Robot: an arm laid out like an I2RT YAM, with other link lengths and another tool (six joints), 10 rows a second.
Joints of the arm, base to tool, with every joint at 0 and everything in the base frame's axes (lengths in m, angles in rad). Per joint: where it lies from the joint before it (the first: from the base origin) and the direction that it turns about. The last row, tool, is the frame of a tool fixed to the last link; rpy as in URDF.
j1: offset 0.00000 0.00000 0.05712 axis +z
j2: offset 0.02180 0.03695 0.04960 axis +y
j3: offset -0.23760 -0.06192 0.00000 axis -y
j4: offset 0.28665 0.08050 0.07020 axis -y
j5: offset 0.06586 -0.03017 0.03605 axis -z
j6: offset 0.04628 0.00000 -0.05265 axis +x
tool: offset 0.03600 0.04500 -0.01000 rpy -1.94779 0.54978 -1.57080
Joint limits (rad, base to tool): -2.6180..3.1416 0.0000..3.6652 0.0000..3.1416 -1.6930..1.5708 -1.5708..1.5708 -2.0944..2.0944
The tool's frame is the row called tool.
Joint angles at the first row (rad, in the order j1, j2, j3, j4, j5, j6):
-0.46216 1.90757 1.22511 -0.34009 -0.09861 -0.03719
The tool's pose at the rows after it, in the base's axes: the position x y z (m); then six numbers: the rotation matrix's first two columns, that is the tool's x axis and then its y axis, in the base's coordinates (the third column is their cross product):
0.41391 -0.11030 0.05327 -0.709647 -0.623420 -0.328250 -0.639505 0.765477 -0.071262
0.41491 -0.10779 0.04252 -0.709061 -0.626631 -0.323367 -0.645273 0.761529 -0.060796
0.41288 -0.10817 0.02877 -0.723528 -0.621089 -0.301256 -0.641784 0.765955 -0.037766
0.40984 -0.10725 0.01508 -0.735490 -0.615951 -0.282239 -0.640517 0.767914 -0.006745
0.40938 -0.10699 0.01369 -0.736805 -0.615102 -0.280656 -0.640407 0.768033 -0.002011
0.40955 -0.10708 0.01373 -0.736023 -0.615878 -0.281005 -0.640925 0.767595 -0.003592
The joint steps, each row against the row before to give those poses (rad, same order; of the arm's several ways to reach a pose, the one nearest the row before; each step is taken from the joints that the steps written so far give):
0.01907 0.04083 -0.00037 0.04082 0.00038 -0.00039
0.00648 0.02783 -0.00154 0.01754 0.00038 -0.00038
-0.00037 0.03321 0.00001 0.00231 0.01335 -0.00038
-0.00002 0.03353 -0.00002 -0.00307 0.00572 -0.00001
0.00002 0.00344 0.00001 -0.00153 -0.00038 0.00040
0.00000 0.00003 0.00002 0.00153 0.00000 -0.00077

